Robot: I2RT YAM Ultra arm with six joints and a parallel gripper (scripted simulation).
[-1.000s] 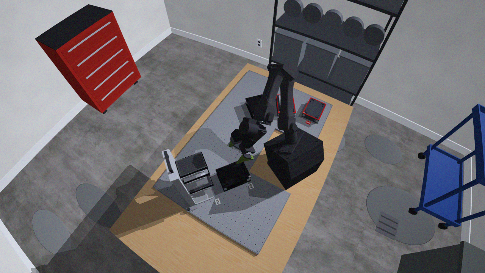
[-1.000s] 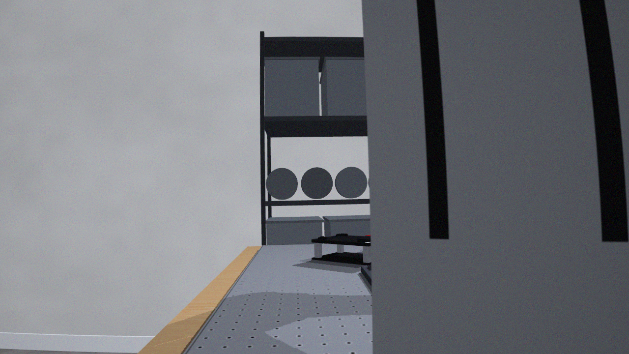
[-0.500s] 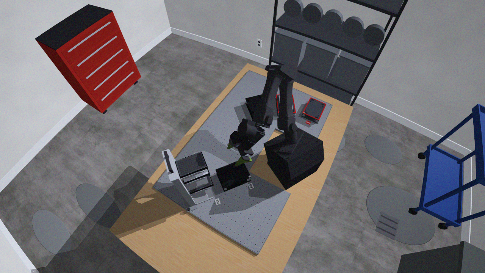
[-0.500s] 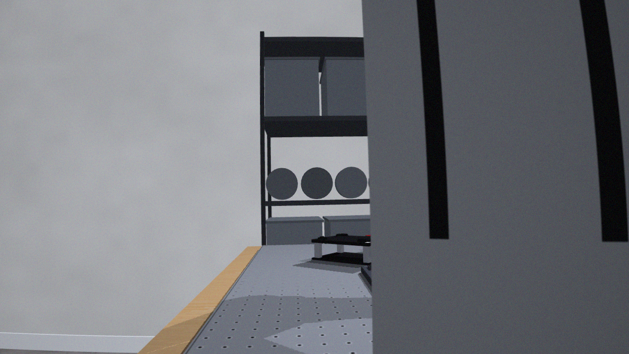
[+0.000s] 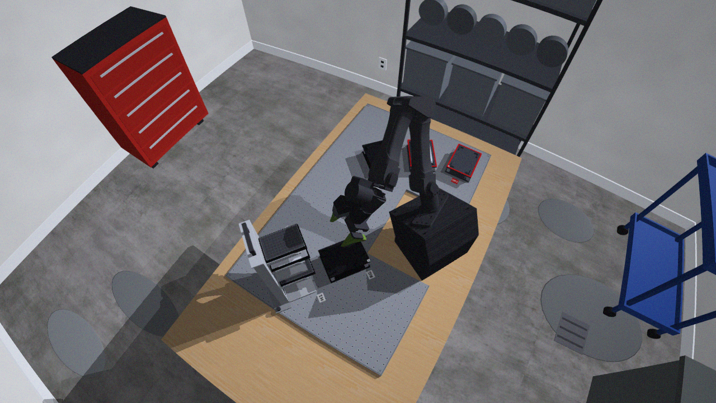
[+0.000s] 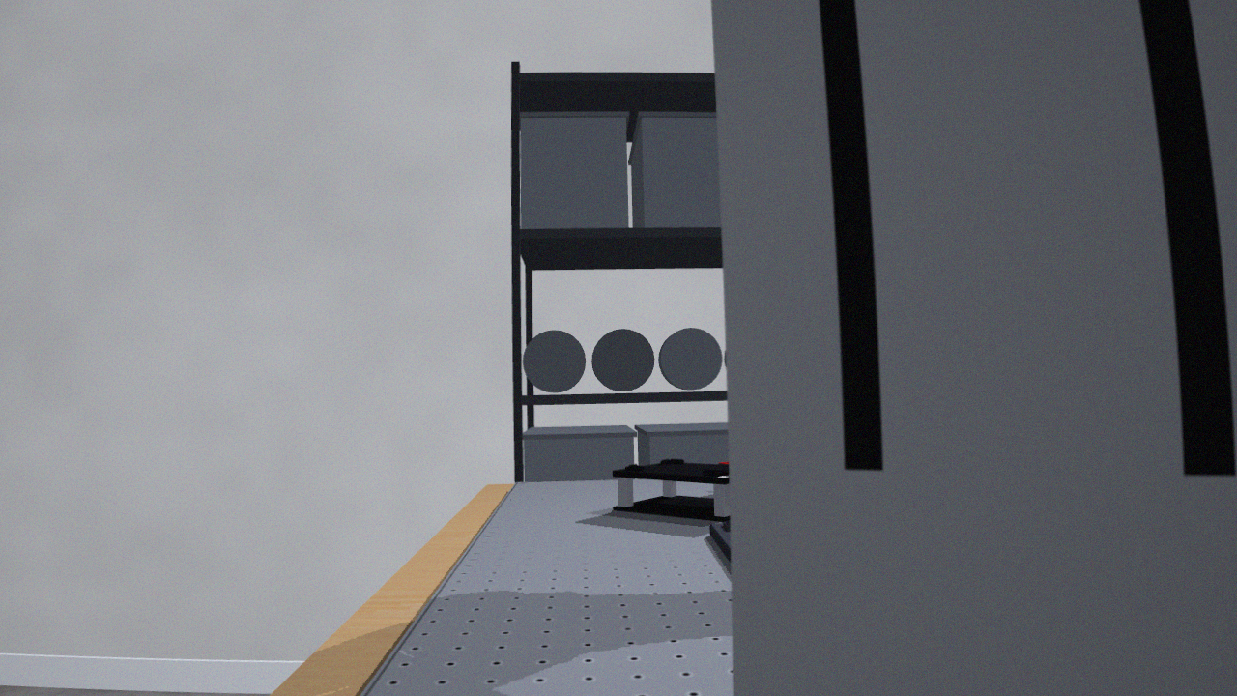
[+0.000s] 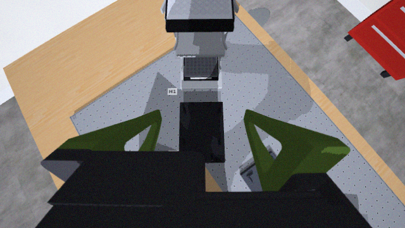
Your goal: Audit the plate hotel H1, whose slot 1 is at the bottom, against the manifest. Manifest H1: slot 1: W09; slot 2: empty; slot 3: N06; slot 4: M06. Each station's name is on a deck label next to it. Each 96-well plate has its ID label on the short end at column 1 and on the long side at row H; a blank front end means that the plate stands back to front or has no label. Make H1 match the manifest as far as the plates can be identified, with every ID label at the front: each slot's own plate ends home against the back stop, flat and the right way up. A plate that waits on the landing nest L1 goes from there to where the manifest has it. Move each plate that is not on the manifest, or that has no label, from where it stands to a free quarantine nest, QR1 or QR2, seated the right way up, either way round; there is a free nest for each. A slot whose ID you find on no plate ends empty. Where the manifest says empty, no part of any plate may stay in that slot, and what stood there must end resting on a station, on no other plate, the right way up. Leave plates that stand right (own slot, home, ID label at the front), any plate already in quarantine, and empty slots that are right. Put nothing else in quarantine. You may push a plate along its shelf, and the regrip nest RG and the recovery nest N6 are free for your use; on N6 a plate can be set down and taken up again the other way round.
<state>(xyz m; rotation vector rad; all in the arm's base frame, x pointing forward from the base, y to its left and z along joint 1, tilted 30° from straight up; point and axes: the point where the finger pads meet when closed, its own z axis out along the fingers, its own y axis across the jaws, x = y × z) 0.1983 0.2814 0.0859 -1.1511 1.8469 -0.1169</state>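
My gripper is now 17 cm short of the grey hotel wall, 19 cm to the right of it and 6 cm above it. Round my hand: white plate 12 cm behind, 62 cm to the right, 21 cm below; RG deck label 12 cm behind, 25 cm below; H1 deck label 1 cm ahead, 16 cm to the left, 25 cm below.
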